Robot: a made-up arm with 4 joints. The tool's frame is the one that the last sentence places. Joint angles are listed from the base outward.
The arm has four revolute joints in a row. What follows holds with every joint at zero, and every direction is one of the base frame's. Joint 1 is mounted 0.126 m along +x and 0.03 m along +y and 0.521 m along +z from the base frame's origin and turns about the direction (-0.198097, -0.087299, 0.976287). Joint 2 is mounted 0.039 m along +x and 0.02 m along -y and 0.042 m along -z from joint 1 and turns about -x. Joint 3 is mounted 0.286 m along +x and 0.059 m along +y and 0.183 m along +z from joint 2 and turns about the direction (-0.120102, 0.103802, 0.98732). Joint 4 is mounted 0.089 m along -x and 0.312 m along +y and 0.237 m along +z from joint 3 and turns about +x. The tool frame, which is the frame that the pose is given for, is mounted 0.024 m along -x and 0.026 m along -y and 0.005 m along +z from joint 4; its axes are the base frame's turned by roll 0.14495, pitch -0.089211 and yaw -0.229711 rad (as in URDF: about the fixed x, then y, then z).
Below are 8 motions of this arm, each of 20 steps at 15 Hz.
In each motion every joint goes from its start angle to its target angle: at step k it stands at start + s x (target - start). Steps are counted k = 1, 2, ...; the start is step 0. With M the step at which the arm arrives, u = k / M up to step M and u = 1 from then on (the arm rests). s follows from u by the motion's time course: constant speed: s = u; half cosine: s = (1 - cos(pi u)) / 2; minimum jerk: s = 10 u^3 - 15 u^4 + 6 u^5.
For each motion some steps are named. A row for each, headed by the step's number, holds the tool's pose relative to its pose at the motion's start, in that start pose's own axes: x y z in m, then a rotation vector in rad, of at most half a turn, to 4 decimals.
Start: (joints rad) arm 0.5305 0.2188 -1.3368 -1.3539
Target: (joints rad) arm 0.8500 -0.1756 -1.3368 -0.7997
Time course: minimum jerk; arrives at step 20
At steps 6, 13, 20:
6: 0.0028 -0.0267 -0.0066 0.1248 0.0130 0.0534
13: 0.0203 -0.1004 -0.0326 0.5462 0.1059 0.2726
20: 0.0285 -0.1185 -0.0416 0.6912 0.1627 0.3653

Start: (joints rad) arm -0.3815 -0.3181 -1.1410 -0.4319
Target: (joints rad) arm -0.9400 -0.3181 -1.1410 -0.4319
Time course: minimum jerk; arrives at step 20
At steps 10, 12, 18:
10: 0.1635 -0.0259 0.0100 0.0273 0.0684 -0.2694
12: 0.2208 -0.0462 0.0106 0.0372 0.0934 -0.3677
18: 0.3121 -0.0930 0.0080 0.0541 0.1357 -0.5341

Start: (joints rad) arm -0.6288 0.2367 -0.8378 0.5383
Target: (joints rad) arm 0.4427 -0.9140 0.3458 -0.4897
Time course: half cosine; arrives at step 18
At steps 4, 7, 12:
4: -0.0501 -0.0182 0.0820 -0.0551 0.1968 0.1593
7: -0.0882 -0.0751 0.2272 -0.1272 0.5031 0.5189
12: 0.0264 -0.1967 0.4013 -0.0536 0.8919 1.3729

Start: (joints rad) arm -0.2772 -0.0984 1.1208 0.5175
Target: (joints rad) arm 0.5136 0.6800 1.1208 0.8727
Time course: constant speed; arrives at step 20
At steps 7, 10, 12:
7: 0.0635 0.0769 -0.1103 -0.1674 0.3349 0.0340
10: 0.0708 0.1031 -0.1712 -0.2574 0.4610 0.0412
12: 0.0689 0.1165 -0.2145 -0.3232 0.5382 0.0440

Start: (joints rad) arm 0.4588 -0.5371 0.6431 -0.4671
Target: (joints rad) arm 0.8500 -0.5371 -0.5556 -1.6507
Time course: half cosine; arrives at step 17
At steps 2, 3, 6, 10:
2: 0.0106 0.0073 0.0014 -0.0393 0.0028 -0.0213
3: 0.0235 0.0161 0.0029 -0.0876 0.0077 -0.0466
6: 0.0886 0.0572 0.0071 -0.3311 0.0535 -0.1598
10: 0.2066 0.1193 -0.0002 -0.7777 0.2194 -0.3032

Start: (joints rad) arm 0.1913 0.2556 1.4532 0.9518
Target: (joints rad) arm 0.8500 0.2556 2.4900 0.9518
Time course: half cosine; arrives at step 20
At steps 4, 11, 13, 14, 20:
4: -0.0203 -0.0055 0.0035 -0.0682 0.1296 0.0593
11: -0.0695 -0.0274 0.0811 -0.4150 0.8002 0.3196
13: -0.0617 -0.0241 0.1159 -0.5217 1.0121 0.3856
14: -0.0544 -0.0202 0.1316 -0.5694 1.1082 0.4129
20: -0.0184 0.0024 0.1751 -0.7155 1.4076 0.4869

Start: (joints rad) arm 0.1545 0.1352 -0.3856 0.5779
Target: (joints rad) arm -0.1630 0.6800 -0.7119 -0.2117
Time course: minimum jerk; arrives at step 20
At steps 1, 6, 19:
1: 0.0001 0.0000 -0.0003 -0.0013 -0.0009 -0.0002
6: 0.0224 0.0038 -0.0420 -0.1854 -0.1224 -0.0385
19: 0.1863 -0.0422 -0.2466 -1.1734 -0.6189 -0.3635

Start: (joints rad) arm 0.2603 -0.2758 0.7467 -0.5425
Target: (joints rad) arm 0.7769 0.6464 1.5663 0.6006
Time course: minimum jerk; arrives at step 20
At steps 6, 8, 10, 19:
6: -0.0067 0.0579 -0.0155 0.0641 0.0777 0.2328
8: -0.0185 0.1051 -0.0313 0.1129 0.1965 0.4400
10: -0.0363 0.1524 -0.0501 0.1469 0.3899 0.6562
19: -0.0887 0.2551 -0.0955 0.0417 1.1319 0.9678

